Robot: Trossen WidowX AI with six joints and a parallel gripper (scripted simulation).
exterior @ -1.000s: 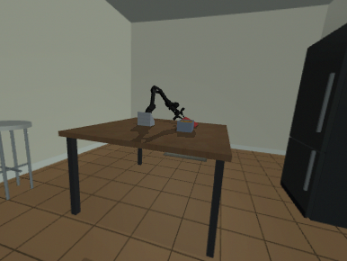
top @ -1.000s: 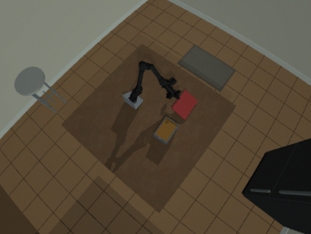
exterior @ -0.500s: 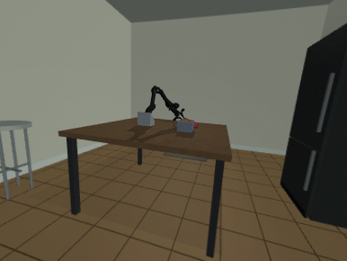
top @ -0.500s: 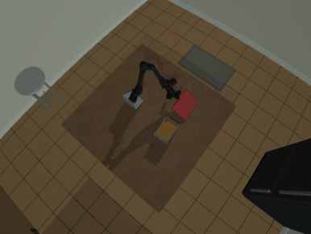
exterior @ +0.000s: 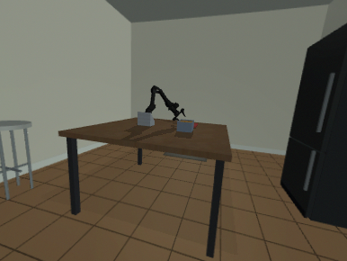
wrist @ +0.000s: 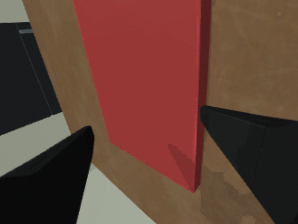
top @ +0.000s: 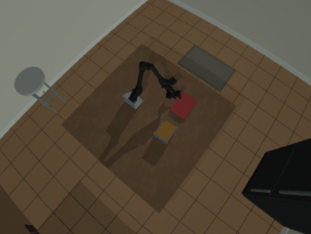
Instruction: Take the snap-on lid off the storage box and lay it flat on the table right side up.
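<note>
The red lid lies 8 cm ahead of my gripper tip, 5 cm below it and 1 cm to the left of it. Also, from my gripper tip: storage box 32 cm to the right, 12 cm ahead, 2 cm below.
</note>
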